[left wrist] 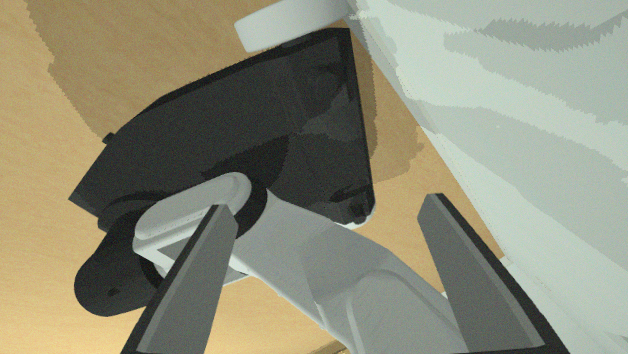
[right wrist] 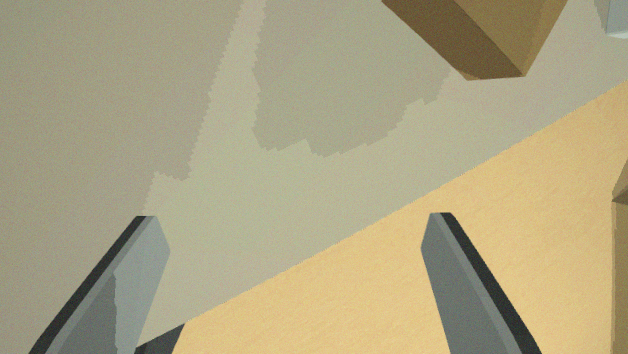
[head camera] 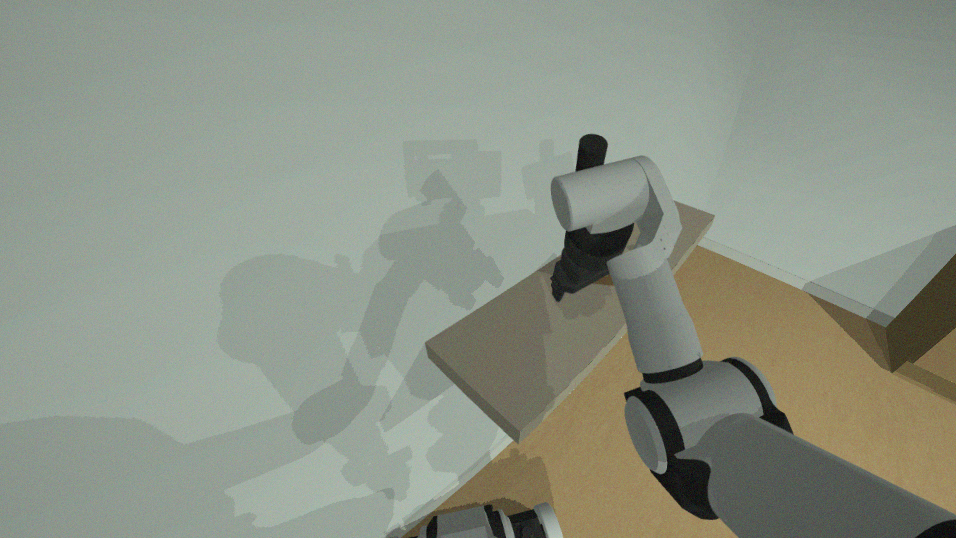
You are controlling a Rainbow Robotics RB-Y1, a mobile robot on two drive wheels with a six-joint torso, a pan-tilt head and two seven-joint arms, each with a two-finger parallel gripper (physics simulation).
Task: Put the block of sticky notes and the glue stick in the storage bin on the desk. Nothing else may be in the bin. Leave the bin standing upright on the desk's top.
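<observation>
My left gripper and my right gripper are visible, the right gripper in the right wrist view as well. A wall shelf is visible too.
</observation>
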